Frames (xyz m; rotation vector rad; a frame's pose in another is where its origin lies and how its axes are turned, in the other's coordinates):
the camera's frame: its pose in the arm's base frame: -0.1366 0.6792 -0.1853 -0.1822 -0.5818 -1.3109
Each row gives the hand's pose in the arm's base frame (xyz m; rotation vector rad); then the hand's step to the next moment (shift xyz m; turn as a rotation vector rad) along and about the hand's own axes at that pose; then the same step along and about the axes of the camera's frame.
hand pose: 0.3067 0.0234 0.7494 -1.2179 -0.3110 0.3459
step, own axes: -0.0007 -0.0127 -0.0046 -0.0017 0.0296 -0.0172
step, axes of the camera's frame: 0.0125 0.0022 0.0046 -0.0109 -0.0055 -0.0320
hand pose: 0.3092 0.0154 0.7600 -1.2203 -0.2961 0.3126
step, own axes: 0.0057 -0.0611 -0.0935 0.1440 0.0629 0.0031
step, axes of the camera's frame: 0.1044 0.0228 -0.0330 -0.0748 0.1304 -0.0459
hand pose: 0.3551 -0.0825 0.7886 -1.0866 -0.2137 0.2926
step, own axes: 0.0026 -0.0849 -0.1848 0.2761 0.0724 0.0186
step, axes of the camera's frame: 0.1689 0.0149 -0.1123 -0.1099 0.2589 -0.0521
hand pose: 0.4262 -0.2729 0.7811 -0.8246 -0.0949 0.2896
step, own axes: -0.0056 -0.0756 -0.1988 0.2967 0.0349 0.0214
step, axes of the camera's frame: 0.1311 -0.0192 -0.1665 -0.0780 0.2860 -0.0431
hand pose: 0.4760 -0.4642 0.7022 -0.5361 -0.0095 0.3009
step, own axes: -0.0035 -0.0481 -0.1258 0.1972 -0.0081 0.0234
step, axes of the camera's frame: 0.0495 -0.0239 -0.1230 -0.0210 0.1966 -0.0203
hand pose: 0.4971 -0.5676 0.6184 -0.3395 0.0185 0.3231
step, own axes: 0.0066 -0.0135 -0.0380 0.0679 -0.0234 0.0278
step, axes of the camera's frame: 0.0050 -0.0010 -0.0405 0.0164 0.0749 0.0074
